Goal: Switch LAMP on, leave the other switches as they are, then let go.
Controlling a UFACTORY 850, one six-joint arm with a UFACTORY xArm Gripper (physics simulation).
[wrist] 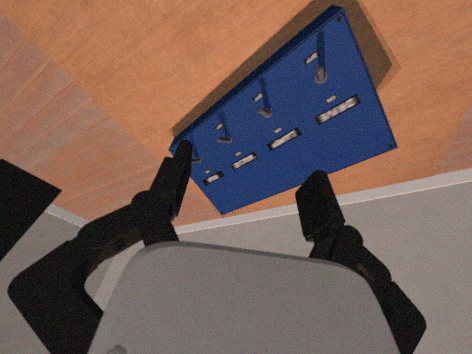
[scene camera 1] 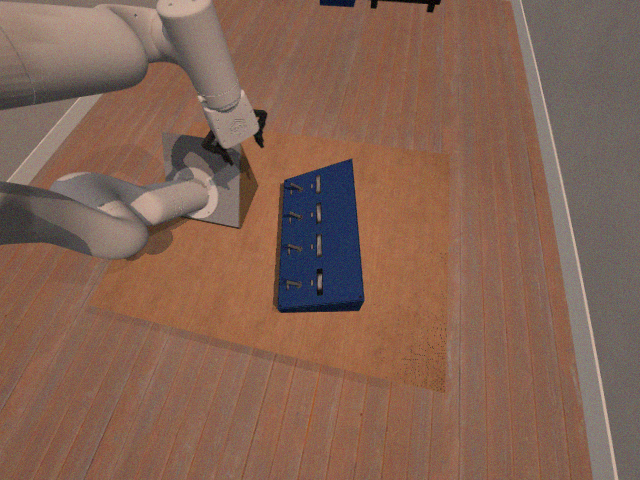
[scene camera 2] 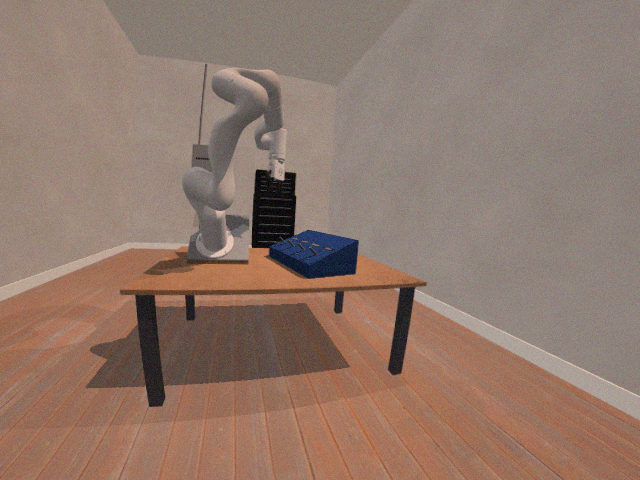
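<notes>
A blue sloped switch box [scene camera 1: 338, 232] [scene camera 2: 341, 260] [wrist: 300, 166] carries several switches in a row, with label plates beside them. The LAMP lever [scene camera 1: 295, 216] [wrist: 265, 111] is second from the top end in scene camera 1 and second from the upper right end in the wrist view. Its label plate [scene camera 1: 318, 212] [wrist: 285, 139] is blurred. The levers lean alike; whether LAMP stands on or off is too small to tell. My gripper [scene camera 1: 246, 154] [wrist: 250, 169] is open and empty, high above the table between the arm's base and the box, touching no lever.
The box stands on a wooden table [scene camera 1: 403, 258] [scene camera 2: 180, 283] [wrist: 125, 65]. The arm's grey base plate [scene camera 1: 227, 206] [scene camera 2: 238, 256] lies left of the box in both scene views. A black cabinet [scene camera 2: 273, 222] stands behind the table. A wall rises to the right.
</notes>
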